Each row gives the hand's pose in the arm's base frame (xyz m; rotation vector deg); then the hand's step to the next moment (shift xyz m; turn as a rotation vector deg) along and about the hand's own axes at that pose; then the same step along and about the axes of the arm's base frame.
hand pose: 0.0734 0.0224 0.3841 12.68 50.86 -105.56
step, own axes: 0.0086 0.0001 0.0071 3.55 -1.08 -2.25
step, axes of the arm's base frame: -0.0021 -0.0109 0.0005 -3.07 -0.87 -2.94
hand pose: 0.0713 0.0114 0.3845 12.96 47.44 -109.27
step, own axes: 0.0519 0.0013 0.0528 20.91 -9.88 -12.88
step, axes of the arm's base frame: -0.0135 -0.0716 0.0134 -21.01 -4.43 -15.49
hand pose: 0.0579 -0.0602 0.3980 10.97 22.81 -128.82
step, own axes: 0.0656 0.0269 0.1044 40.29 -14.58 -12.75
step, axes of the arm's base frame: -0.0226 -0.0993 0.0745 -37.15 -15.44 -19.50
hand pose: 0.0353 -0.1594 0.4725 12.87 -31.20 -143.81
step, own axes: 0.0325 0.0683 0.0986 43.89 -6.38 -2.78
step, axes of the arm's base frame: -0.0204 -0.0373 0.1168 -38.84 -20.37 -7.15
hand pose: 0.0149 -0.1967 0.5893 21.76 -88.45 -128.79
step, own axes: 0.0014 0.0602 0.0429 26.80 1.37 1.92
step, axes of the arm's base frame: -0.0100 0.0157 0.0716 -24.43 -11.12 1.85
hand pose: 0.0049 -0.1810 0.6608 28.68 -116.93 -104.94
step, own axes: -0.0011 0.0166 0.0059 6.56 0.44 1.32
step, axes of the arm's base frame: -0.0023 0.0073 0.0159 -6.39 -1.97 0.47
